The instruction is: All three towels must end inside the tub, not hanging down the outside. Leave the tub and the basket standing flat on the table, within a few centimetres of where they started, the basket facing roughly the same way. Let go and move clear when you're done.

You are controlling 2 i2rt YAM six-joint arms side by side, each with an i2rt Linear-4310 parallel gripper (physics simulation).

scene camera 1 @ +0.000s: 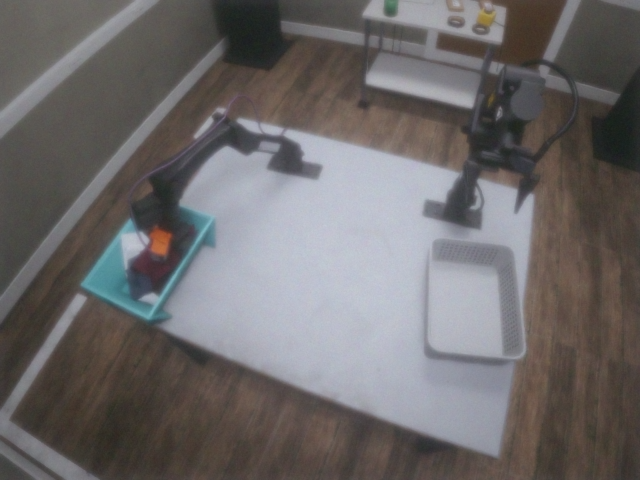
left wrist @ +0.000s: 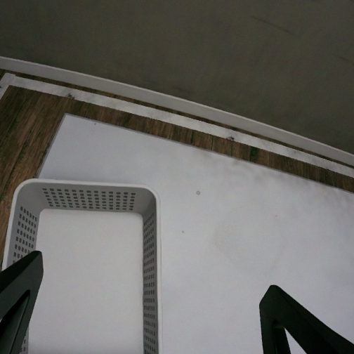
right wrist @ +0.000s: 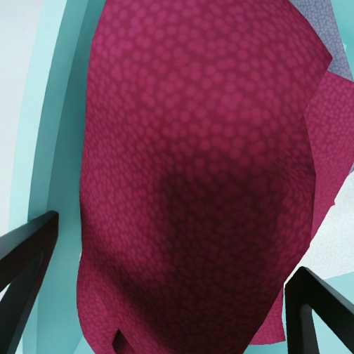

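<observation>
The teal tub [scene camera 1: 103, 262] [right wrist: 37, 125] stands at the left of the picture. In it lie a crimson towel [scene camera 1: 155, 266] [right wrist: 200, 75], a blue-grey towel [scene camera 1: 138, 284] [right wrist: 320, 30] and a white towel [scene camera 1: 133, 245] [right wrist: 330, 235]; no towel shows over its rim. My right gripper [right wrist: 183, 254] is open, low over the tub, its fingers on either side of the bulging crimson towel. The grey perforated basket [scene camera 1: 509, 299] [left wrist: 150, 260] stands flat and empty at the right. My left gripper [left wrist: 158, 282] is open and empty, raised behind the basket.
The white table [scene camera 1: 310, 289] [left wrist: 220, 200] carries both containers and both arm bases. The tub reaches the table's left edge, the basket is near its right edge. A white cart [scene camera 1: 423, 77] stands behind on the wooden floor. An orange block [scene camera 1: 160, 241] sits above the right fingers.
</observation>
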